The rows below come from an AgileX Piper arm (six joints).
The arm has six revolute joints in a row. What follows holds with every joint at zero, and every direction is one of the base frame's.
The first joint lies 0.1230 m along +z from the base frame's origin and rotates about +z.
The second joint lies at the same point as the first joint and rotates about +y.
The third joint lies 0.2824 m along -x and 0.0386 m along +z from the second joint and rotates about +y.
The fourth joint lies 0.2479 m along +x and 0.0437 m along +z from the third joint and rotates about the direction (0.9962, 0, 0.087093).
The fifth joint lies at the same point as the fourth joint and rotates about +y.
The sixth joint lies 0.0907 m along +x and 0.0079 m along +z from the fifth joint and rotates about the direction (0.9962, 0, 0.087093).
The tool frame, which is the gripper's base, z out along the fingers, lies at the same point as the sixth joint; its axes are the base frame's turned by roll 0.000, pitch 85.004 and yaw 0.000 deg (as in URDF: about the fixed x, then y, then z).
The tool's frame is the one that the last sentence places.
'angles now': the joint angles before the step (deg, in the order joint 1, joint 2, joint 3, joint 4, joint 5, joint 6). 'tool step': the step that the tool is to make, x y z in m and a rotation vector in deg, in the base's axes. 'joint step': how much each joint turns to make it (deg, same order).
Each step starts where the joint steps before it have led.
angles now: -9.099 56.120 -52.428 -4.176 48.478 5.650
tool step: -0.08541 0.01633 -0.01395 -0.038 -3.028 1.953
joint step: -0.090 -20.541 10.543 2.500 6.892 -2.968
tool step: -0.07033 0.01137 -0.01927 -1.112 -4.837 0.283
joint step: 0.001 -19.373 5.819 0.136 8.588 -0.707
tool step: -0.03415 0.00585 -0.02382 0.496 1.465 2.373
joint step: 2.157 -10.123 3.139 0.454 8.501 -0.269
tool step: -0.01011 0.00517 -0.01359 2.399 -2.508 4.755
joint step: 3.024 -5.347 2.541 3.149 0.540 -0.003
